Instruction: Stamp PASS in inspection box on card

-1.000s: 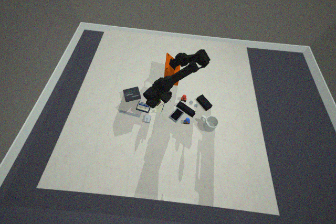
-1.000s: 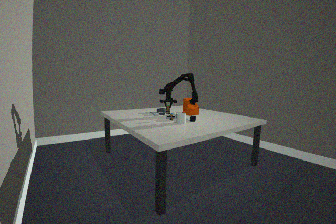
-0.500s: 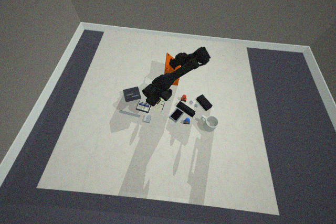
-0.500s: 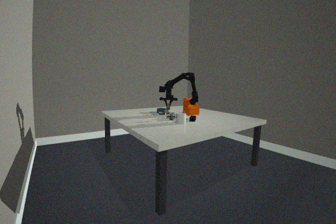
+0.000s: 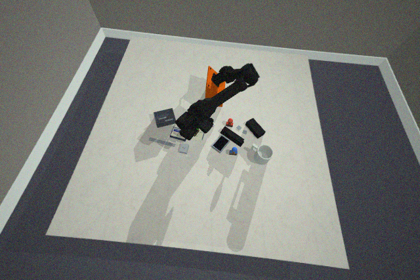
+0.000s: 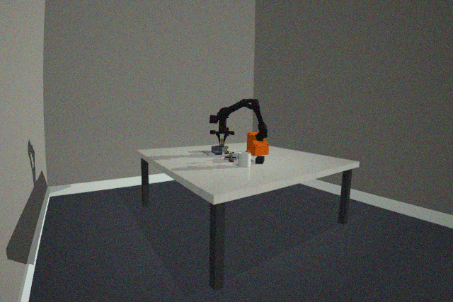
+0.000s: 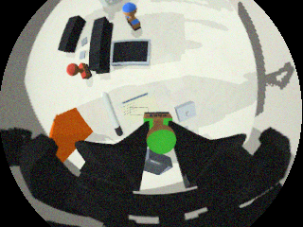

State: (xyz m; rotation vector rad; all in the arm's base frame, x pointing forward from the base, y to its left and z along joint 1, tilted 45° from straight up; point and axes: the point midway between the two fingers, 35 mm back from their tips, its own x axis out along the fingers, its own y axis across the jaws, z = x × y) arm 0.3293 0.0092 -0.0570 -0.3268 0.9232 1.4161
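Right now my gripper tip is 40 mm past the pale card, 10 mm to the right of it and 100 mm above it. Round my gripper tip: ink pad: 140 mm to the left, 90 mm below; then green stamp: right at my gripper tip; then yellow stamp: 90 mm behind, 80 mm to the right, 80 mm below.
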